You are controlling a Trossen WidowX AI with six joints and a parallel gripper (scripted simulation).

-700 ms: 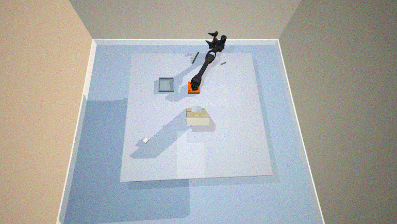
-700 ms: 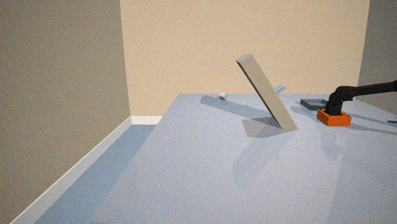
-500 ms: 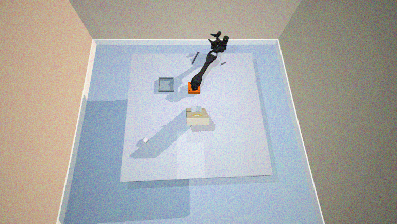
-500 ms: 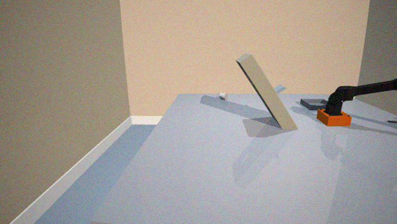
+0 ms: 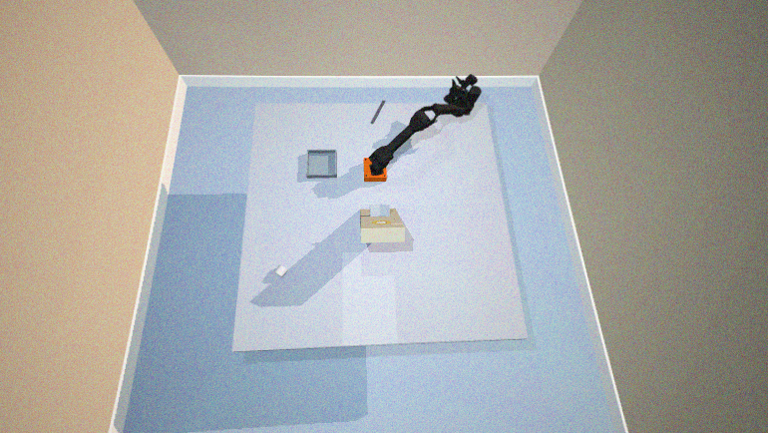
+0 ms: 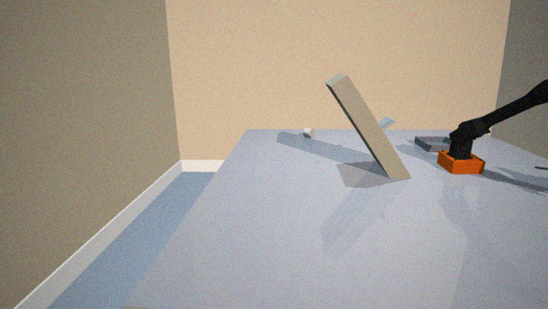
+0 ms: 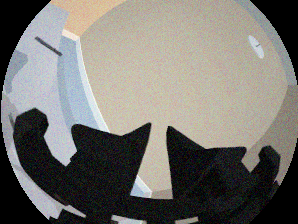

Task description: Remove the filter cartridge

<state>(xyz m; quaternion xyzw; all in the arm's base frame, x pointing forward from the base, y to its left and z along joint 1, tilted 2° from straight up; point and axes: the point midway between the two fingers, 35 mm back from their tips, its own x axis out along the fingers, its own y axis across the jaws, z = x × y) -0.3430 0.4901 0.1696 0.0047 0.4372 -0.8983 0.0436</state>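
The white round filter cartridge is 750 mm ahead of my gripper tip, 560 mm to the right of it and 40 mm above it. Also, from my gripper tip: dark thin stick (190 mm below, 120 mm to the right, 120 mm ahead); then beige service panel (710 mm ahead, 550 mm to the right, 40 mm below); then grey tray (760 mm to the right, 270 mm ahead, 190 mm below).
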